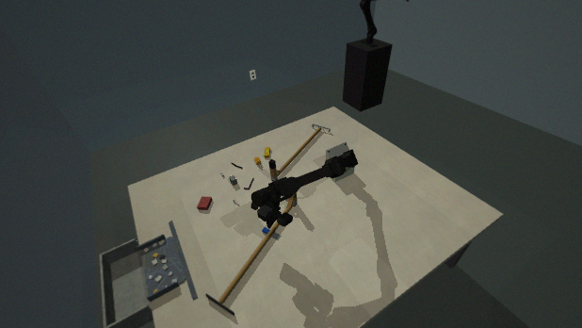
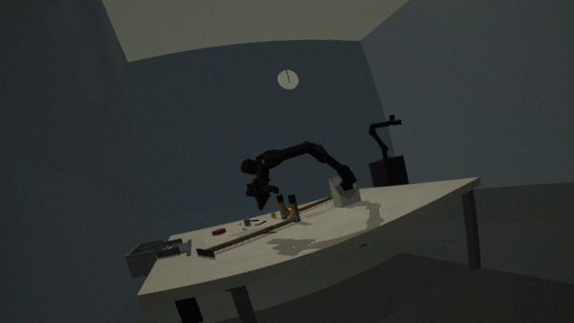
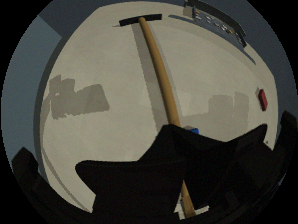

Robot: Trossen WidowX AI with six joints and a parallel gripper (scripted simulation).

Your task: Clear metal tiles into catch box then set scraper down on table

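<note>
Right now the blue piece is 20 mm behind my gripper tip, 50 mm to the right of it and 120 mm below it. Round my gripper tip: black hex key: 50 mm behind, 400 mm to the right, 120 mm below; then long scraper: 40 mm ahead, 10 mm to the right, 60 mm below; then red block: 200 mm ahead, 410 mm to the right, 110 mm below.
</note>
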